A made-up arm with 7 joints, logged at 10 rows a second.
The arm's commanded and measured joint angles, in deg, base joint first. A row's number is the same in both.
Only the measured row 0 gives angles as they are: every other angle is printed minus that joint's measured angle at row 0.
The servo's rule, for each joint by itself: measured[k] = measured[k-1] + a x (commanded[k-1-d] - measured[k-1]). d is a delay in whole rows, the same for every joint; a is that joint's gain. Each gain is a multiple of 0.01, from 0.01 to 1. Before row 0 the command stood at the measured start. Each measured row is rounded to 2 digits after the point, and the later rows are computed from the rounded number. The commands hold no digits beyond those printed.
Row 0, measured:
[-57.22, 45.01, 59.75, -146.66, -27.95, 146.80, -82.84]
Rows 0 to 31, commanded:
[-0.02, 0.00, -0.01, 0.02, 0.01, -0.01, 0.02]
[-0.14, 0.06, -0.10, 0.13, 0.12, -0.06, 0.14]
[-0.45, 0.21, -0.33, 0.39, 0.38, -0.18, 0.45]
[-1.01, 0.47, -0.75, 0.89, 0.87, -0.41, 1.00]
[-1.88, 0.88, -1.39, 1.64, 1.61, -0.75, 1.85]
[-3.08, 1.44, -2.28, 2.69, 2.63, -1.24, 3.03]
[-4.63, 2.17, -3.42, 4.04, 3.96, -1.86, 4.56]
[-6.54, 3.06, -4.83, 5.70, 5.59, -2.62, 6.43]
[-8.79, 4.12, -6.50, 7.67, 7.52, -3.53, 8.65]
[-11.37, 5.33, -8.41, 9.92, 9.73, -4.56, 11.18]
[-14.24, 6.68, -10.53, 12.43, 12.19, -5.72, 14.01]
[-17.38, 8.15, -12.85, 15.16, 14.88, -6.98, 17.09]
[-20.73, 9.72, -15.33, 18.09, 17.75, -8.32, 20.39]
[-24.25, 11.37, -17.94, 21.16, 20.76, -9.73, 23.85]
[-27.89, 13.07, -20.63, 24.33, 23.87, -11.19, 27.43]
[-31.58, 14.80, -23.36, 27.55, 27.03, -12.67, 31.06]
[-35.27, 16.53, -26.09, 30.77, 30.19, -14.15, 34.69]
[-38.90, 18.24, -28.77, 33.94, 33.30, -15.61, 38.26]
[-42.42, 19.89, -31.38, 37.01, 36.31, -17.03, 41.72]
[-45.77, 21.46, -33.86, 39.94, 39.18, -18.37, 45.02]
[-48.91, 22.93, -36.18, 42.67, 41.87, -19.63, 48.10]
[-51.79, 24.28, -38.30, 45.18, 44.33, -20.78, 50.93]
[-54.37, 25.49, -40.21, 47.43, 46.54, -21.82, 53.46]
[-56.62, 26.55, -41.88, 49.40, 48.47, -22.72, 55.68]
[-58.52, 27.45, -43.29, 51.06, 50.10, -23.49, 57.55]
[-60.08, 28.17, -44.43, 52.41, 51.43, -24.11, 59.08]
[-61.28, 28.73, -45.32, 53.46, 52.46, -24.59, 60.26]
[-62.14, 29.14, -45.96, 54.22, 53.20, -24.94, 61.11]
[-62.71, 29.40, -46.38, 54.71, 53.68, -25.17, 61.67]
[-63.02, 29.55, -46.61, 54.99, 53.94, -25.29, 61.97]
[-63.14, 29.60, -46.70, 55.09, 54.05, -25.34, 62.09]
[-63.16, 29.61, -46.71, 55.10, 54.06, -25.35, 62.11]
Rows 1 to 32, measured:
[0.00, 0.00, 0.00, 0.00, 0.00, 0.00, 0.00]
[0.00, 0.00, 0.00, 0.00, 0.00, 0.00, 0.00]
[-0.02, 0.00, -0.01, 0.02, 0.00, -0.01, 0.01]
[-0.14, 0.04, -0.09, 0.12, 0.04, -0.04, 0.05]
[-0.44, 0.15, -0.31, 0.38, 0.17, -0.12, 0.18]
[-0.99, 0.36, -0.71, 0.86, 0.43, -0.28, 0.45]
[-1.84, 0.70, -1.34, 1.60, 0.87, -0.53, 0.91]
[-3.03, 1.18, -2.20, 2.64, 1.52, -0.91, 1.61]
[-4.57, 1.82, -3.32, 3.97, 2.42, -1.42, 2.58]
[-6.46, 2.63, -4.71, 5.61, 3.59, -2.07, 3.85]
[-8.70, 3.60, -6.36, 7.57, 5.04, -2.86, 5.43]
[-11.26, 4.72, -8.25, 9.80, 6.78, -3.78, 7.33]
[-14.12, 5.99, -10.35, 12.30, 8.78, -4.83, 9.53]
[-17.25, 7.39, -12.65, 15.02, 11.04, -5.99, 12.02]
[-20.59, 8.90, -15.12, 17.94, 13.52, -7.25, 14.78]
[-24.10, 10.51, -17.71, 21.00, 16.20, -8.59, 17.77]
[-27.74, 12.17, -20.40, 24.16, 19.04, -9.99, 20.96]
[-31.43, 13.88, -23.12, 27.38, 22.00, -11.44, 24.29]
[-35.12, 15.60, -25.85, 30.60, 25.03, -12.90, 27.72]
[-38.75, 17.32, -28.54, 33.77, 28.09, -14.36, 31.20]
[-42.27, 18.99, -31.15, 36.85, 31.13, -15.80, 34.67]
[-45.63, 20.60, -33.64, 39.79, 34.11, -17.19, 38.09]
[-48.78, 22.11, -35.98, 42.53, 36.98, -18.51, 41.39]
[-51.67, 23.52, -38.11, 45.05, 39.70, -19.74, 44.54]
[-54.26, 24.80, -40.04, 47.31, 42.23, -20.86, 47.48]
[-56.53, 25.94, -41.73, 49.30, 44.54, -21.86, 50.19]
[-58.44, 26.92, -43.17, 50.97, 46.60, -22.74, 52.62]
[-60.01, 27.73, -44.33, 52.34, 48.39, -23.48, 54.75]
[-61.23, 28.38, -45.24, 53.40, 49.90, -24.08, 56.57]
[-62.10, 28.87, -45.90, 54.18, 51.12, -24.54, 58.07]
[-62.69, 29.21, -46.34, 54.68, 52.07, -24.88, 59.26]
[-63.01, 29.43, -46.59, 54.97, 52.76, -25.10, 60.15]
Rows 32 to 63, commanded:
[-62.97, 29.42, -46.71, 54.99, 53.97, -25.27, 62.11]
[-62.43, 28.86, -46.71, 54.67, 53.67, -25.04, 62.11]
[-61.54, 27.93, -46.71, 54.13, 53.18, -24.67, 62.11]
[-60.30, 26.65, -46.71, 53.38, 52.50, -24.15, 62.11]
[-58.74, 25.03, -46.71, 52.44, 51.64, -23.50, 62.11]
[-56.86, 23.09, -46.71, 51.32, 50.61, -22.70, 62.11]
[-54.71, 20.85, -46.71, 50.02, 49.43, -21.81, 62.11]
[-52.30, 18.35, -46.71, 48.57, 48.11, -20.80, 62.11]
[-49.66, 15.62, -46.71, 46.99, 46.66, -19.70, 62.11]
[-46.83, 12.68, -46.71, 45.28, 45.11, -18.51, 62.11]
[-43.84, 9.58, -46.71, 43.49, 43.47, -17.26, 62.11]
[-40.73, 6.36, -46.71, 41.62, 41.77, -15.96, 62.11]
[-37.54, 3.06, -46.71, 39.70, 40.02, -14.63, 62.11]
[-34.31, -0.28, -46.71, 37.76, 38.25, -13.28, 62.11]
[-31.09, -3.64, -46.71, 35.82, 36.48, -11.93, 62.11]
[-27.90, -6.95, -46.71, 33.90, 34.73, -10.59, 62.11]
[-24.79, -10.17, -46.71, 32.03, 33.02, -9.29, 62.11]
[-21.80, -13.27, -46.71, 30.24, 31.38, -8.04, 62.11]
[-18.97, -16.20, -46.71, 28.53, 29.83, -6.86, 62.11]
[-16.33, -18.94, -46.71, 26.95, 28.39, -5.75, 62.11]
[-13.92, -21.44, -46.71, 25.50, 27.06, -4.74, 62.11]
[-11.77, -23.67, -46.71, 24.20, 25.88, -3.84, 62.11]
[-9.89, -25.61, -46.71, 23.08, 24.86, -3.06, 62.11]
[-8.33, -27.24, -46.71, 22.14, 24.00, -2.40, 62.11]
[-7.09, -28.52, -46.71, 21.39, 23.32, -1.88, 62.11]
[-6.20, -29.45, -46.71, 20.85, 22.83, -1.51, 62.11]
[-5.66, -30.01, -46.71, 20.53, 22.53, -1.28, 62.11]
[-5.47, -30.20, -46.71, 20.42, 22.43, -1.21, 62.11]
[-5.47, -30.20, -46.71, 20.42, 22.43, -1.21, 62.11]
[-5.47, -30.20, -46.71, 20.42, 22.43, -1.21, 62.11]
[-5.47, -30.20, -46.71, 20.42, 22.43, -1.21, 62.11]
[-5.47, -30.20, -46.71, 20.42, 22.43, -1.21, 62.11]
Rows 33 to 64, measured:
[-63.13, 29.54, -46.69, 55.08, 53.24, -25.23, 60.79]
[-63.16, 29.59, -46.71, 55.10, 53.54, -25.29, 61.23]
[-62.98, 29.48, -46.71, 55.00, 53.70, -25.28, 61.52]
[-62.45, 29.08, -46.71, 54.69, 53.69, -25.15, 61.71]
[-61.58, 28.33, -46.71, 54.16, 53.50, -24.89, 61.84]
[-60.35, 27.24, -46.71, 53.42, 53.13, -24.49, 61.93]
[-58.80, 25.80, -46.71, 52.49, 52.58, -23.96, 61.99]
[-56.94, 24.04, -46.71, 51.38, 51.85, -23.28, 62.03]
[-54.80, 21.97, -46.71, 50.09, 50.95, -22.49, 62.06]
[-52.40, 19.62, -46.71, 48.65, 49.90, -21.58, 62.08]
[-49.77, 17.02, -46.71, 47.07, 48.70, -20.56, 62.09]
[-46.95, 14.20, -46.71, 45.37, 47.37, -19.45, 62.10]
[-43.96, 11.20, -46.71, 43.58, 45.93, -18.27, 62.10]
[-40.86, 8.05, -46.71, 41.72, 44.39, -17.02, 62.10]
[-37.67, 4.81, -46.71, 39.80, 42.77, -15.73, 62.10]
[-34.44, 1.50, -46.71, 37.86, 41.10, -14.41, 62.10]
[-31.22, -1.84, -46.71, 35.92, 39.39, -13.07, 62.10]
[-28.03, -5.16, -46.71, 34.00, 37.67, -11.73, 62.10]
[-24.92, -8.42, -46.71, 32.13, 35.95, -10.41, 62.10]
[-21.92, -11.57, -46.71, 30.33, 34.26, -9.13, 62.10]
[-19.09, -14.58, -46.71, 28.62, 32.62, -7.90, 62.10]
[-16.44, -17.41, -46.71, 27.03, 31.05, -6.74, 62.10]
[-14.02, -20.03, -46.71, 25.58, 29.57, -5.66, 62.10]
[-11.86, -22.40, -46.71, 24.27, 28.20, -4.68, 62.10]
[-9.97, -24.49, -46.71, 23.14, 26.96, -3.81, 62.10]
[-8.40, -26.28, -46.71, 22.19, 25.86, -3.05, 62.10]
[-7.14, -27.74, -46.71, 21.43, 24.92, -2.42, 62.10]
[-6.24, -28.85, -46.71, 20.88, 24.15, -1.93, 62.10]
[-5.68, -29.60, -46.71, 20.55, 23.55, -1.58, 62.10]
[-5.48, -29.99, -46.71, 20.43, 23.14, -1.38, 62.10]
[-5.47, -30.13, -46.71, 20.42, 22.88, -1.29, 62.10]
[-5.47, -30.18, -46.71, 20.42, 22.71, -1.25, 62.10]

